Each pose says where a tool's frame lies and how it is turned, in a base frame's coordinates. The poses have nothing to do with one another.
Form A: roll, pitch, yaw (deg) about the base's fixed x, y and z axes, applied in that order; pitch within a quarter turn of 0, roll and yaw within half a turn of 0; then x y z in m.
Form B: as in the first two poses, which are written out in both.
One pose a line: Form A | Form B
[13.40, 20.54, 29.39, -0.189, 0.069, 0.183] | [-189, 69, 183, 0.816, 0.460, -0.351, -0.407, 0.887, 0.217]
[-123.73, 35.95, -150.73, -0.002, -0.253, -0.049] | [-2, -253, -49, -0.706, -0.396, -0.587, 0.154, 0.723, -0.673]
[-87.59, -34.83, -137.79, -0.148, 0.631, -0.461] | [-148, 631, -461, -0.608, -0.551, 0.571, -0.394, -0.415, -0.820]
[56.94, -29.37, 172.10, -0.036, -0.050, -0.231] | [-36, -50, -231, -0.863, 0.120, 0.490, 0.332, -0.597, 0.730]
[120.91, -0.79, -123.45, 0.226, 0.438, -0.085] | [226, 438, -85, -0.551, -0.834, 0.014, -0.422, 0.293, 0.858]
